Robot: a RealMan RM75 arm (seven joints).
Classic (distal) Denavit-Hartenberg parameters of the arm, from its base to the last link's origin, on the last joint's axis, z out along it. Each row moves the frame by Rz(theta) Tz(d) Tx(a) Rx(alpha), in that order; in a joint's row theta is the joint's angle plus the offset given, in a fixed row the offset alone. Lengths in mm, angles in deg.
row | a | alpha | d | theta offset
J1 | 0 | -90 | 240.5 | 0
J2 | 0 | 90 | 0 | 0
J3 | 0 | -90 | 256 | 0
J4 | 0 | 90 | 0 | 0
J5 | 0 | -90 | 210 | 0
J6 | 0 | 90 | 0 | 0
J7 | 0 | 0 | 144 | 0
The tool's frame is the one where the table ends.
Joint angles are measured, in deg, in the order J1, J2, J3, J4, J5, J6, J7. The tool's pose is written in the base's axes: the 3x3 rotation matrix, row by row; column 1 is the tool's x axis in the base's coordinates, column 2 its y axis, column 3 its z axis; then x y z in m. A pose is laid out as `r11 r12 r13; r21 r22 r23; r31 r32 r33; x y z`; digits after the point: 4 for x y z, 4 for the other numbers.
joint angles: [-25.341, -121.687, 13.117, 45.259, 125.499, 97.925, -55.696]
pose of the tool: 0.8729 0.3213 0.3671; 0.0626 -0.8201 0.5688; 0.4838 -0.4736 -0.7360; -0.3122 0.2922 0.0460
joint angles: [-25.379, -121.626, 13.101, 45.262, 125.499, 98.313, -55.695]
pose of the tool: 0.8720 0.3183 0.3718; 0.0596 -0.8231 0.5648; 0.4858 -0.4703 -0.7367; -0.3115 0.2919 0.0464
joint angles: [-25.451, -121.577, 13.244, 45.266, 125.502, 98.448, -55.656]
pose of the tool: 0.8727 0.3141 0.3737; 0.0568 -0.8258 0.5612; 0.4849 -0.4685 -0.7385; -0.3108 0.2922 0.0464
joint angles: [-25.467, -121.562, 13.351, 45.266, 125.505, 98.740, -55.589]
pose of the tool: 0.8726 0.3100 0.3776; 0.0538 -0.8292 0.5564; 0.4855 -0.4651 -0.7402; -0.3100 0.2918 0.0462
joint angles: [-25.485, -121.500, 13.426, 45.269, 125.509, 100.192, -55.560]
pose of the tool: 0.8680 0.2999 0.3958; 0.0450 -0.8412 0.5388; 0.4946 -0.4499 -0.7437; -0.3073 0.2896 0.0462
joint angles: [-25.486, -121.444, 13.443, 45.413, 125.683, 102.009, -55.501]
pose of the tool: 0.8634 0.2863 0.4154; 0.0351 -0.8555 0.5167; 0.5033 -0.4315 -0.7486; -0.3044 0.2865 0.0463
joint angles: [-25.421, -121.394, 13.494, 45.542, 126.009, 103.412, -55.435]
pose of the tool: 0.8609 0.2755 0.4277; 0.0302 -0.8669 0.4976; 0.5078 -0.4155 -0.7546; -0.3027 0.2835 0.0463
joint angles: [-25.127, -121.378, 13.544, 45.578, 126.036, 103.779, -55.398]
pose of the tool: 0.8601 0.2762 0.4289; 0.0322 -0.8685 0.4947; 0.5091 -0.4117 -0.7558; -0.3036 0.2814 0.0463
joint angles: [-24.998, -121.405, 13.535, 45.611, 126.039, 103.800, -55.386]
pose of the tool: 0.8600 0.2778 0.4281; 0.0337 -0.8679 0.4956; 0.5092 -0.4118 -0.7558; -0.3041 0.2806 0.0463
